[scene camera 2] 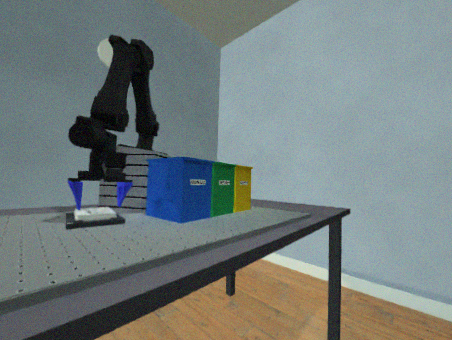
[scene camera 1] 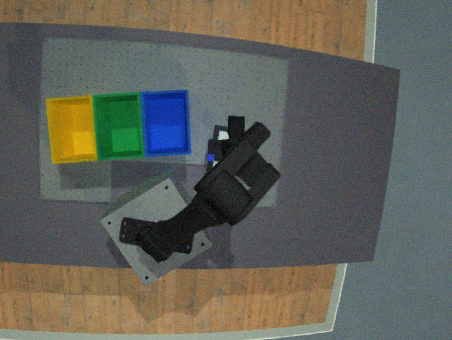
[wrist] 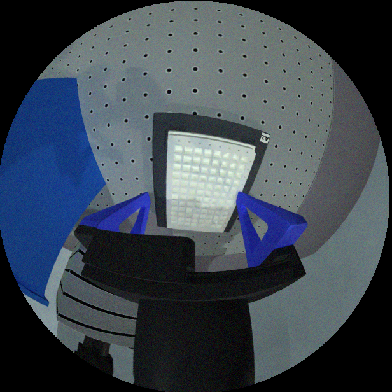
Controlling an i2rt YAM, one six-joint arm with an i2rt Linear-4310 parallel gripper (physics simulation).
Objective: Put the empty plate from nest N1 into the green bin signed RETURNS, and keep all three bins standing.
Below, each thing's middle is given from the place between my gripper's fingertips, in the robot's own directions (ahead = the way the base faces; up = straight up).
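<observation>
White plate (wrist: 204, 173): 1 cm below my hand and 1 cm to the right of it. Green bin (scene camera 1: 118, 117): 34 cm to the left of my hand, 2 cm ahead of it, 6 cm above it. Dark nest (wrist: 200, 124): 3 cm below my hand, 1 cm to the right of it. Blue bin (scene camera 2: 179, 188): 21 cm to the left of my hand, 5 cm ahead of it, 6 cm above it.
</observation>
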